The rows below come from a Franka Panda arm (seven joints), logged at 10 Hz.
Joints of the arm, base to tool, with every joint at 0 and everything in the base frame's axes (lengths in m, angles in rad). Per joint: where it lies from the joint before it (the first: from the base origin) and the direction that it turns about. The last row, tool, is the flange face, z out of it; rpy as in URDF.
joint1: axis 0 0 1 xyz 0 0 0.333
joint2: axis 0 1 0 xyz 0 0 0
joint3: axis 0 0 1 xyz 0 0 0.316
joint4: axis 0 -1 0 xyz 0.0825 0 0
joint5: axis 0 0 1 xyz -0.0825 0 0.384
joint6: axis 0 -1 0 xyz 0 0 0
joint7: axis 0 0 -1 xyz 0.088 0 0
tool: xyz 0 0 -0.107 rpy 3.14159 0 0
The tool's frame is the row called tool.
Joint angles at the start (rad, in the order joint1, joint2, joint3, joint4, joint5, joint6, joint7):
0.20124 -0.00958 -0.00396 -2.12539 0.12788 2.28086 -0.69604
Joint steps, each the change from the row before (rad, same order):
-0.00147 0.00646 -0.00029 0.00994 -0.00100 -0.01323 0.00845
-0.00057 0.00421 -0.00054 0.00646 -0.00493 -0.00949 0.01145
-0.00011 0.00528 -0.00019 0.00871 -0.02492 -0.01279 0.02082
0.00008 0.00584 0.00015 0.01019 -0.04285 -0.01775 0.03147
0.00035 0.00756 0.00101 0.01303 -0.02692 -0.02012 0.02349
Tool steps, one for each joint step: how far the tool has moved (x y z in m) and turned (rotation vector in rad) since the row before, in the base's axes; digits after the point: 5 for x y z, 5 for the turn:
0.00173 -0.00044 -0.00023 -0.00070 0.01053 -0.00810
0.00104 -0.00039 -0.00026 -0.00344 0.00774 -0.00882
0.00130 -0.00042 -0.00018 -0.01949 0.00743 -0.00686
0.00123 -0.00074 -0.00031 -0.03439 0.00874 -0.00796
0.00159 0.00032 -0.00011 -0.02268 0.01121 -0.00767

